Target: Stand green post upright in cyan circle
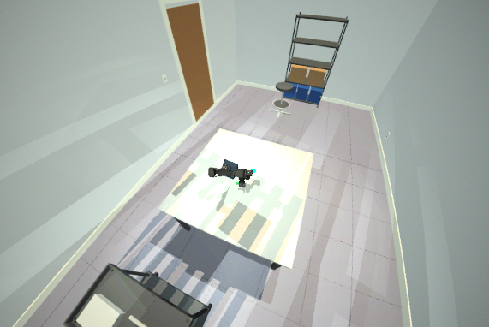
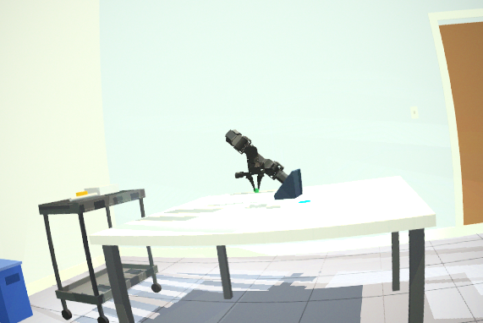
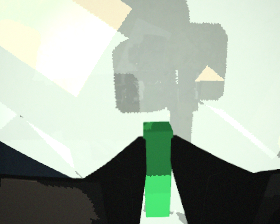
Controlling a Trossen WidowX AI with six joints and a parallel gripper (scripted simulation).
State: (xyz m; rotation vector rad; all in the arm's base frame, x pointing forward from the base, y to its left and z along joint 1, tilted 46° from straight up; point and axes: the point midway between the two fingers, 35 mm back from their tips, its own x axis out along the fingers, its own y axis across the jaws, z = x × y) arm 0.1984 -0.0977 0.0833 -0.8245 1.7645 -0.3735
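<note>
The cyan circle is 60 mm ahead of my gripper tip, 230 mm to the left of it and 70 mm below it. The rest, counted from my gripper tip: green post (20 mm behind, 10 mm to the right).
</note>
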